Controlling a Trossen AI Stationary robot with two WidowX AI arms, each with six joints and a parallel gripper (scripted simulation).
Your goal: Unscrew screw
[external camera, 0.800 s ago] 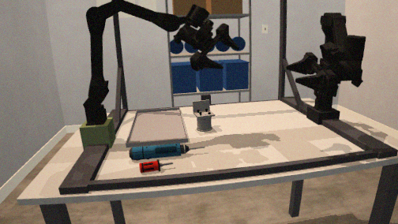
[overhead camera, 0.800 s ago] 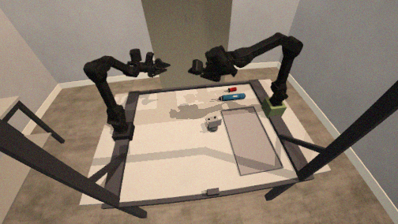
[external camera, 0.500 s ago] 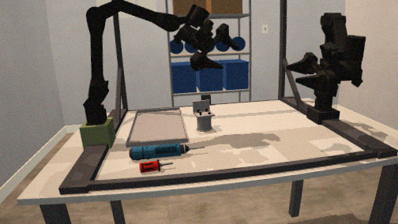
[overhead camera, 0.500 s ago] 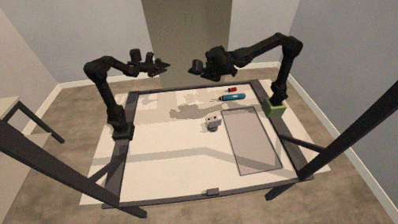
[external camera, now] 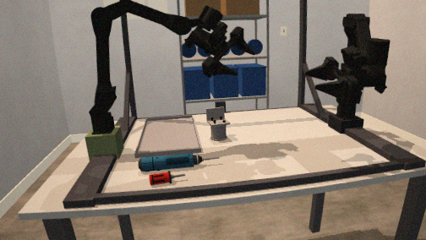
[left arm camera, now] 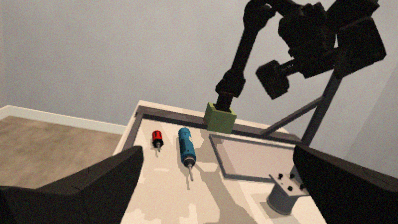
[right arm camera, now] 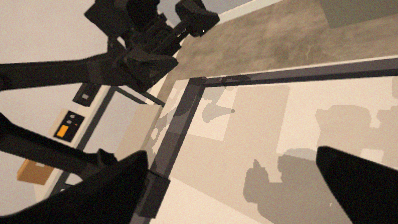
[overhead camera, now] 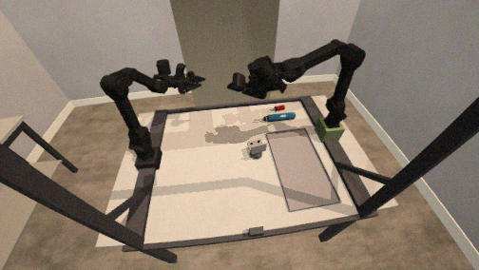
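Now: the joint module 30 cm behind my left hand, 23 cm to the right of it and 22 cm below it. Round my left hand: red-handled hand screwdriver (44 cm to the right, 24 cm below, 1 cm behind); then shallow grey tray (42 cm to the right, 40 cm behind, 25 cm below); then grey L-shaped bracket (30 cm behind, 23 cm to the right, 18 cm below).
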